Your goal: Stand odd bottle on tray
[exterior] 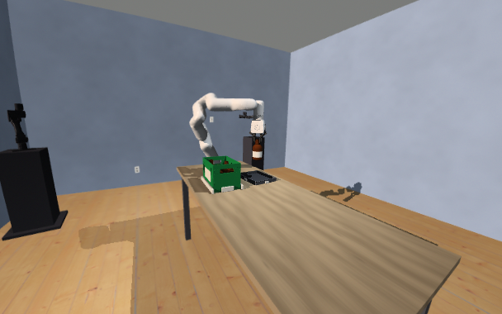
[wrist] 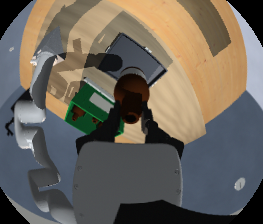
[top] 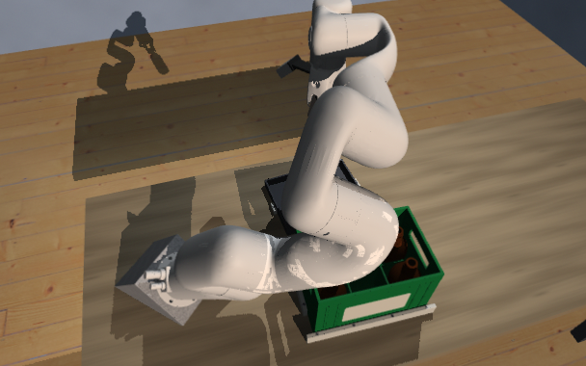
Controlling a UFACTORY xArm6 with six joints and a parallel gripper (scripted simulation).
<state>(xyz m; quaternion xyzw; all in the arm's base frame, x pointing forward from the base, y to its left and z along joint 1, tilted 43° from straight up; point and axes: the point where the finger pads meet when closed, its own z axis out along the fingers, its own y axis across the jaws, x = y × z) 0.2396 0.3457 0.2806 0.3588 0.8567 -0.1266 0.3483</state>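
The dark tray lies 29 cm below my hand. From my hand the other things lie so: green crate 3 cm behind, 30 cm to the right, 22 cm below.
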